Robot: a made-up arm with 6 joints. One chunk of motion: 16 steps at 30 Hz.
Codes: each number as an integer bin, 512 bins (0 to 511) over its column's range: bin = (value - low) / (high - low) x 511, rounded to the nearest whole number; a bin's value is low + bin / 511 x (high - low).
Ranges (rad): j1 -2.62..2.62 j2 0..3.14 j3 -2.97..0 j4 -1.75..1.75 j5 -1.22..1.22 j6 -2.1..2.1
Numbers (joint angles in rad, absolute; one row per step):
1: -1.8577 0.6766 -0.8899 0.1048 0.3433 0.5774
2: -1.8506 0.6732 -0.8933 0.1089 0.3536 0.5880
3: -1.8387 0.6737 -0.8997 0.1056 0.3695 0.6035
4: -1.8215 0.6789 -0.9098 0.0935 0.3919 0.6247
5: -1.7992 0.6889 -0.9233 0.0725 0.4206 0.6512
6: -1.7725 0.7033 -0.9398 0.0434 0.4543 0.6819
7: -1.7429 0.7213 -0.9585 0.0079 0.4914 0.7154
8: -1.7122 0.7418 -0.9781 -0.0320 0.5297 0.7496
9: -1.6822 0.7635 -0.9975 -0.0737 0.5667 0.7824
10: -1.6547 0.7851 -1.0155 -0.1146 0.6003 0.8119
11: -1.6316 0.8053 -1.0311 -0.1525 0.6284 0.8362
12: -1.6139 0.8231 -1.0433 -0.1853 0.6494 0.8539
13: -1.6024 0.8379 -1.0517 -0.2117 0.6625 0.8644
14: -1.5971 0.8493 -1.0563 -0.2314 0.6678 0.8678
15: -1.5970 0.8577 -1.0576 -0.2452 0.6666 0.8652
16: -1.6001 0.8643 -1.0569 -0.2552 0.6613 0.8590
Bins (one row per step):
1: 74 110 358 271 327 326
2: 75 110 357 271 330 327
3: 76 110 356 271 333 329
4: 78 110 354 269 338 332
5: 80 112 352 266 344 335
6: 83 114 349 262 351 338
7: 86 117 346 257 358 343
8: 89 121 343 251 366 347
9: 91 124 339 245 374 351
10: 94 128 336 239 381 354
11: 96 131 334 233 387 357
12: 98 134 331 228 392 359
13: 99 136 330 225 394 361
14: 100 138 329 222 395 361
15: 100 140 329 220 395 361
16: 99 141 329 218 394 360

